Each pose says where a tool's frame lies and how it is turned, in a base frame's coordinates. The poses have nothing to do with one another.
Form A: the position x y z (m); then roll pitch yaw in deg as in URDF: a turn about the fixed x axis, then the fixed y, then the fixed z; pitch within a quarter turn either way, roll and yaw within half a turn.
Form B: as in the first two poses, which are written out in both.
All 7 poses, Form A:
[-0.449 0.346 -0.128 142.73 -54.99 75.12]
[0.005 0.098 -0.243 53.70 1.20 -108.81]
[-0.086 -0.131 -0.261 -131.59 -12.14 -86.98]
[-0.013 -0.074 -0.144 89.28 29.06 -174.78]
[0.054 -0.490 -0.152 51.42 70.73 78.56]
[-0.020 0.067 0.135 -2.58 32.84 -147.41]
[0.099 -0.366 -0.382 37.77 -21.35 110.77]
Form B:
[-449 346 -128 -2.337 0.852 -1.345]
[5 98 -243 -0.397 -0.874 -2.097]
[-86 -131 -261 2.989 0.854 1.492]
[-13 -74 -144 -1.560 -0.097 2.635]
[54 -490 -152 -1.117 1.082 1.431]
[-20 67 135 0.374 -0.447 -2.473]
[99 -366 -382 0.070 0.741 2.035]

